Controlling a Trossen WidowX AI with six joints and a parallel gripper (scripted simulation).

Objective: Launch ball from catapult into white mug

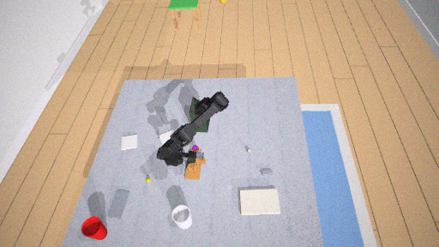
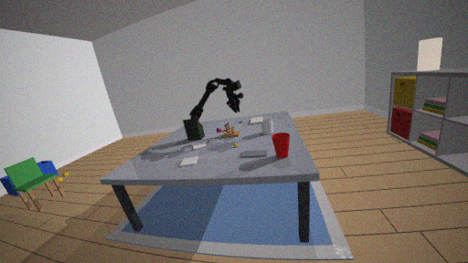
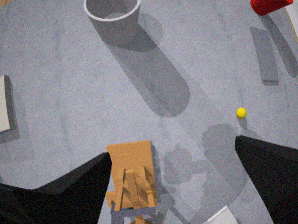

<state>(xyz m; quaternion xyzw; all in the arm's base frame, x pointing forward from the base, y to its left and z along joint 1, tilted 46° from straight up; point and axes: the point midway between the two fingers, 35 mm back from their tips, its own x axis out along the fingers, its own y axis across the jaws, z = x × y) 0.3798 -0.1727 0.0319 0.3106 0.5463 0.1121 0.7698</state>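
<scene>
The purple ball is 20 cm behind my gripper tip, 14 cm below it and 7 cm to the left of it. From my gripper tip the other things lie so: wooden catapult: 14 cm below, 13 cm behind, 8 cm to the left; then small yellow ball: 20 cm to the right, 18 cm below, 3 cm behind; then white mug: 21 cm ahead, 17 cm below, 1 cm to the left.
</scene>
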